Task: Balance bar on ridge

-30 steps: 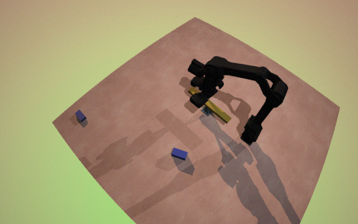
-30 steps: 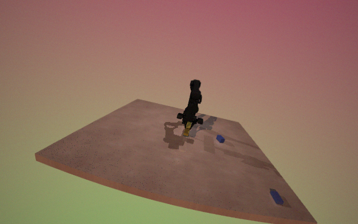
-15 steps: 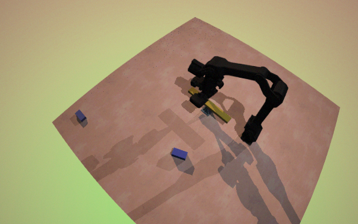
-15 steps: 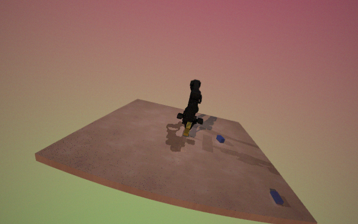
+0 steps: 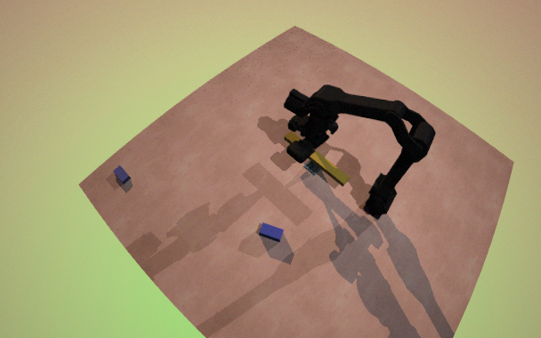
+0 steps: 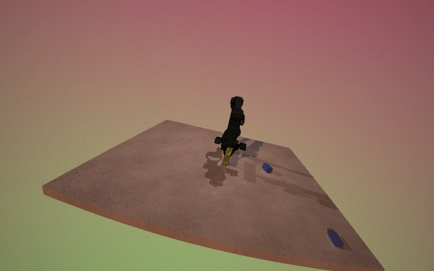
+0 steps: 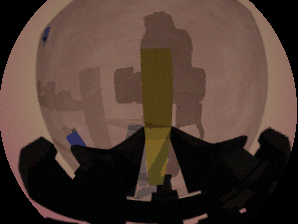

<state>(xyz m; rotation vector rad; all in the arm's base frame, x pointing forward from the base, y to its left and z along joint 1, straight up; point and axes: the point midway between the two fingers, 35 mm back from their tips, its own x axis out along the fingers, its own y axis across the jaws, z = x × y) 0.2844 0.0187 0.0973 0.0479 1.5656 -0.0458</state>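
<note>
Now: gripper tip 3 cm past the yellow bar.
</note>
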